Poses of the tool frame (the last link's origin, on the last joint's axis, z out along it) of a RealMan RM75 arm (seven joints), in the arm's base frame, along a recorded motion.
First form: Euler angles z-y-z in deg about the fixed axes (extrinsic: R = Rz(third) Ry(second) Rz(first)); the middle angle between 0 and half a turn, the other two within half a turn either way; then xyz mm.
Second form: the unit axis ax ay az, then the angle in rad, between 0 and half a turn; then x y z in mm. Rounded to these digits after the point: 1 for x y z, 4 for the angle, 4 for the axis.
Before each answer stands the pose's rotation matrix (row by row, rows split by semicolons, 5 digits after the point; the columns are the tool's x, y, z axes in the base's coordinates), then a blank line. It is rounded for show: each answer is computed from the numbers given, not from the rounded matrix.
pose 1, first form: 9.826 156.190 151.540 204.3 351.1 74.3
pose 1, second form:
0.71120 -0.60682 -0.35492; -0.57962 -0.79185 0.19238; -0.39778 0.06889 -0.91489

-0.9249 0.3211 0.2037 3.0748 204.3 351.1 74.3
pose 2, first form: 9.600 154.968 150.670 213.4 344.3 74.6
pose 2, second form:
0.69717 -0.61471 -0.36889; -0.58300 -0.78559 0.20726; -0.41720 0.07056 -0.90607

-0.9211 0.3255 0.2137 3.0673 213.4 344.3 74.6
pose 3, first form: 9.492 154.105 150.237 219.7 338.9 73.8
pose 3, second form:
0.68837 -0.61840 -0.37911; -0.58361 -0.78256 0.21680; -0.43074 0.07202 -0.89960

-0.9187 0.3276 0.2207 3.0627 219.7 338.9 73.8
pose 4, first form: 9.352 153.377 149.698 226.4 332.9 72.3
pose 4, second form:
0.67959 -0.62327 -0.38690; -0.58536 -0.77861 0.22610; -0.44216 0.07282 -0.89397

-0.9162 0.3304 0.2266 3.0578 226.4 332.9 72.3
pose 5, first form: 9.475 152.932 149.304 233.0 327.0 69.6
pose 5, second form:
0.67122 -0.62957 -0.39129; -0.58992 -0.77333 0.23229; -0.44884 0.07491 -0.89047

-0.9140 0.3342 0.2302 3.0554 233.0 327.0 69.6
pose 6, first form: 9.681 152.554 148.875 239.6 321.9 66.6
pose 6, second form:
0.66195 -0.63730 -0.39456; -0.59615 -0.76671 0.23825; -0.45435 0.07751 -0.88745

-0.9114 0.3390 0.2333 3.0533 239.6 321.9 66.6
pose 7, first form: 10.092 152.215 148.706 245.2 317.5 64.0
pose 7, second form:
0.65327 -0.64386 -0.39834; -0.60217 -0.76077 0.24213; -0.45894 0.08168 -0.88470

-0.9090 0.3434 0.2362 3.0532 245.2 317.5 64.0
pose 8, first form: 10.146 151.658 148.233 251.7 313.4 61.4
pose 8, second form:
0.64384 -0.65005 -0.40362; -0.60588 -0.75528 0.24993; -0.46731 0.08363 -0.88013

-0.9064 0.3471 0.2407 3.0497 251.7 313.4 61.4
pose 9, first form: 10.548 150.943 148.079 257.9 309.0 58.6
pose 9, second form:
0.63262 -0.65564 -0.41223; -0.60977 -0.74983 0.25680; -0.47747 0.08891 -0.87414

-0.9033 0.3510 0.2468 3.0485 257.9 309.0 58.6
